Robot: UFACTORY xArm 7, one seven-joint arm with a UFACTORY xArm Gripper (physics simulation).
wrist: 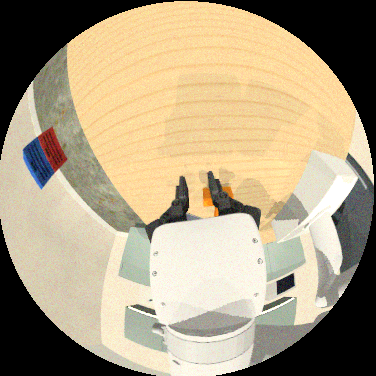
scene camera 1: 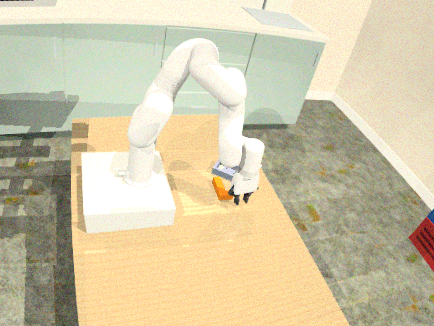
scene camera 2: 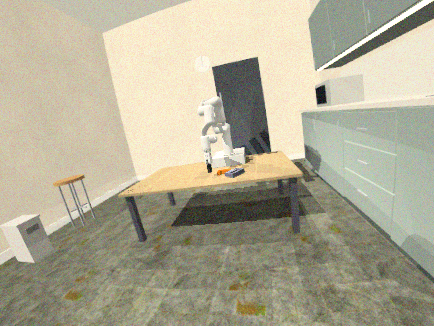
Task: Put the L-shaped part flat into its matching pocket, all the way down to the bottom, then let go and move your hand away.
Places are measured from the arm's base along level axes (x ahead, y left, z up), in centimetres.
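Pixels of known places: gripper, fingertip midpoint: (wrist: 196,180) (scene camera 1: 240,202) (scene camera 2: 210,172); arm's base, link origin: (wrist: 317,217) (scene camera 1: 138,176) (scene camera 2: 229,153).
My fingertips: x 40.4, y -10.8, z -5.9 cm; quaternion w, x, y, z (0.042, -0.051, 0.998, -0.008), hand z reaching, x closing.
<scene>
For each thing: its top centre in the pictures, then the offset to it from my fingertips. Level surfaces: height alone.
- orange L-shaped part, top centre: (wrist: 216,213) (scene camera 1: 223,185) (scene camera 2: 223,170) dx -4.2, dy +10.9, dz -1.0 cm
- blue-grey pocket block, top centre: (scene camera 1: 230,167) (scene camera 2: 234,170) dx +1.9, dy +21.2, dz -0.3 cm
- wooden table, surface height: dz -4.0 cm
The orange L-shaped part (scene camera 1: 219,187) (scene camera 2: 222,172) (wrist: 207,198) lies flat on the table beside the blue-grey pocket block (scene camera 1: 222,175) (scene camera 2: 235,173). In the wrist view one finger and the gripper body hide some of the part, and a sliver of the block shows behind the fingers. My gripper (scene camera 1: 241,202) (scene camera 2: 209,172) (wrist: 196,180) points down and is partly open, with nothing between its fingers. It is off to one side of the part, toward the table's right edge in scene camera 1. The arm hides the block's right end there, and the pocket's shape is too small to tell.
The wooden table (scene camera 1: 200,280) (scene camera 2: 165,180) (wrist: 210,50) carries the robot's white base box (scene camera 1: 127,215) (scene camera 2: 229,159) (wrist: 320,185), left of the part in scene camera 1. A red and blue box (scene camera 1: 426,239) (wrist: 45,156) is beyond the table edge. Green cabinets (scene camera 1: 115,70) are behind the table.
</scene>
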